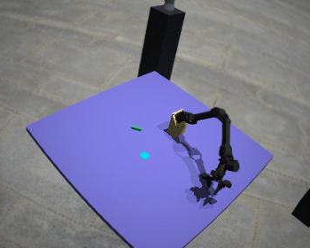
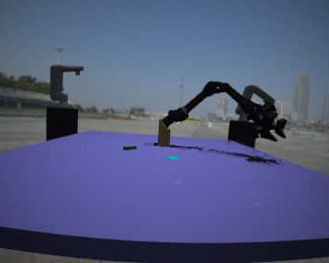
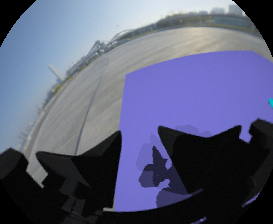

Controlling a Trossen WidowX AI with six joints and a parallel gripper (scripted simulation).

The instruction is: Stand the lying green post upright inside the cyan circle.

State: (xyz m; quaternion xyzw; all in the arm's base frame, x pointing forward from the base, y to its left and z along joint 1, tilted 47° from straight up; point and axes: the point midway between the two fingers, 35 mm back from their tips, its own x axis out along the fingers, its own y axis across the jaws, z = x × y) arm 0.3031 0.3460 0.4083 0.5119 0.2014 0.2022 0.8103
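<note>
Now: the green post 72 cm to the right of my gripper tip, 12 cm behind it and 11 cm below it. Also, from my gripper tip: cyan circle (50 cm to the right, 12 cm below).
</note>
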